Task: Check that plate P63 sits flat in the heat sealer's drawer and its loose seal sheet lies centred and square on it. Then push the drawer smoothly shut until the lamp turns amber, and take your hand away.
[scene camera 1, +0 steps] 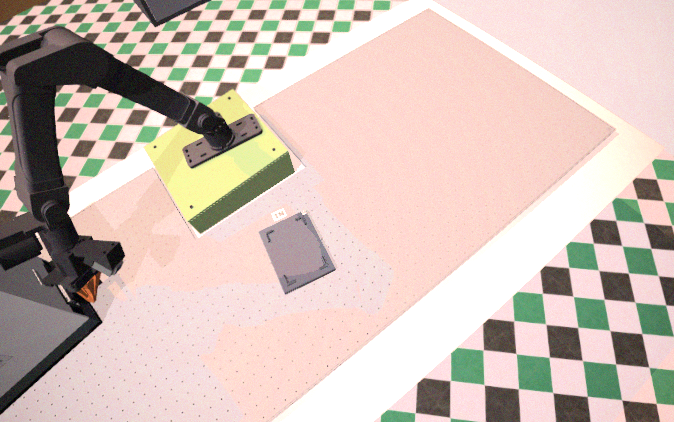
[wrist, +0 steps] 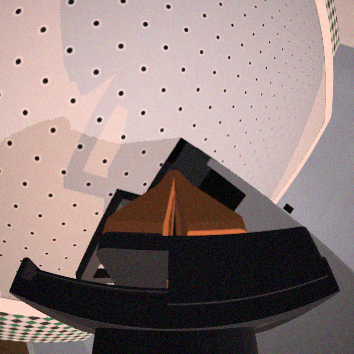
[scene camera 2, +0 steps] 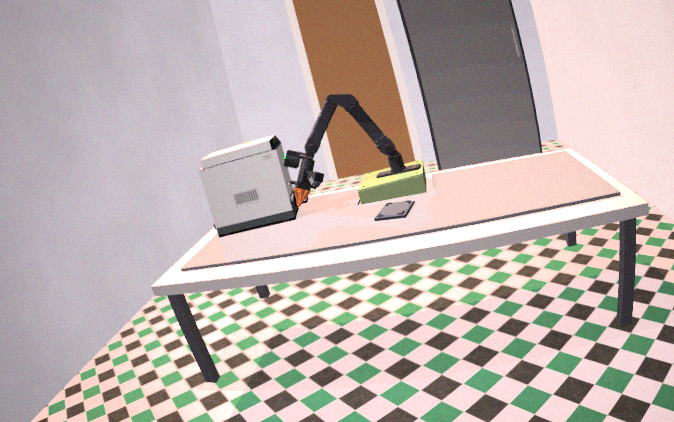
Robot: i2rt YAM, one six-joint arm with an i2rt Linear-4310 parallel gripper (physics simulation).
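Pixels of known places: gripper, between the fingertips: (scene camera 1: 92, 301) (wrist: 173, 177) (scene camera 2: 298, 206); arm's base, origin of its link: (scene camera 1: 223, 141) (scene camera 2: 399, 171).
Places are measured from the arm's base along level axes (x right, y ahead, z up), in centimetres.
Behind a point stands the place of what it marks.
The heat sealer (scene camera 1: 45, 345) {x 48.4, y 29.9, z 0.2 cm} (scene camera 2: 250, 190) {x 54.9, y 32.4, z 9.9 cm} (wrist: 272, 212) {x 40.8, y 26.7, z 3.8 cm} is a pale box with a dark base at the table's left end. A small green light (scene camera 2: 284, 156) {x 45.8, y 12.4, z 17.9 cm} shows at its front upper edge. Part of a dark drawer frame (wrist: 96, 240) {x 37.5, y 17.4, z -1.4 cm} shows in the wrist view, beside and behind the fingers. My gripper (scene camera 1: 91, 300) {x 39.2, y 23.9, z -2.4 cm} (scene camera 2: 300, 204) {x 39.2, y 23.9, z -2.4 cm} (wrist: 173, 177) {x 39.2, y 23.9, z -2.4 cm} is shut and empty, its orange fingertips pointing down close to the sealer's front. Whether they touch the drawer cannot be told. Plate P63 and its seal sheet cannot be made out; the gripper and sealer body hide most of the drawer.
A grey plate stand (scene camera 1: 295, 255) {x -3.8, y 33.9, z -5.8 cm} (scene camera 2: 395, 209) {x -4.9, y 33.4, z -5.8 cm} with corner marks lies beside a small "IN" label (scene camera 1: 279, 215) {x -4.5, y 22.2, z -7.0 cm}. The arm's yellow-green base block (scene camera 1: 215, 180) {x 5.3, y 9.9, z -0.4 cm} (scene camera 2: 395, 187) {x -0.9, y 13.9, z -2.9 cm} stands at the table's back edge. A pink perforated mat (scene camera 1: 430, 115) {x -52.9, y 14.2, z -7.0 cm} (scene camera 2: 525, 185) {x -56.2, y 20.6, z -7.0 cm} covers much of the white table (scene camera 1: 320, 385) {x 3.0, y 59.8, z -8.3 cm} (scene camera 2: 350, 265) {x 1.8, y 70.7, z -9.9 cm}.
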